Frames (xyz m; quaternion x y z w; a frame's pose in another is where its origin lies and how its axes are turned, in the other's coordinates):
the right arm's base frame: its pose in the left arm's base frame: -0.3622 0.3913 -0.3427 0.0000 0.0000 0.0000 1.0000
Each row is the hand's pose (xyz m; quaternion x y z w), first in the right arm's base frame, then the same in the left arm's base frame.
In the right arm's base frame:
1: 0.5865 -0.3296 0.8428 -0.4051 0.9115 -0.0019 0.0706
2: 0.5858 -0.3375 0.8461 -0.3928 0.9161 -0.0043 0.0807
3: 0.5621 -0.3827 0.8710 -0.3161 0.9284 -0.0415 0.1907
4: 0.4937 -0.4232 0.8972 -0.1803 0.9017 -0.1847 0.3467
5: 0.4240 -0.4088 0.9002 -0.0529 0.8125 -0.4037 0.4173
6: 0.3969 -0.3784 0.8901 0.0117 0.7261 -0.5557 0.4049
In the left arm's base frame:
1: 0.2243 0.0617 0.5001 -0.4051 0.9115 -0.0019 0.0706
2: 0.2236 0.0538 0.5034 -0.3928 0.9161 -0.0043 0.0807
3: 0.1999 0.0086 0.5283 -0.3161 0.9284 -0.0415 0.1907
4: 0.1315 -0.0319 0.5545 -0.1803 0.9018 -0.1847 0.3467
5: 0.0618 -0.0175 0.5575 -0.0529 0.8125 -0.4037 0.4173
6: 0.0347 0.0129 0.5474 0.0117 0.7261 -0.5557 0.4049

